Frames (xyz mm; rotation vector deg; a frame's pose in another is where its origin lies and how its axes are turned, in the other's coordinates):
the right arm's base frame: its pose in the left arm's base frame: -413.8 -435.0 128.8 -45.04 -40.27 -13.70
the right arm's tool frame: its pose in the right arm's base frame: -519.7 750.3 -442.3 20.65 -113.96 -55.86
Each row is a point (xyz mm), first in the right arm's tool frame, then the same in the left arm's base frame.
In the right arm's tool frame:
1: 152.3 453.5 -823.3
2: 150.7 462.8 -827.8
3: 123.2 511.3 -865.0
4: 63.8 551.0 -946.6
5: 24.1 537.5 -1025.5
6: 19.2 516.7 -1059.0
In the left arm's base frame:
1: -212.3 128.5 10.8
2: -209.7 137.5 15.6
3: -174.2 183.4 49.1
4: -97.6 217.7 117.8
5: -41.1 198.8 184.4
6: -28.8 175.6 214.3

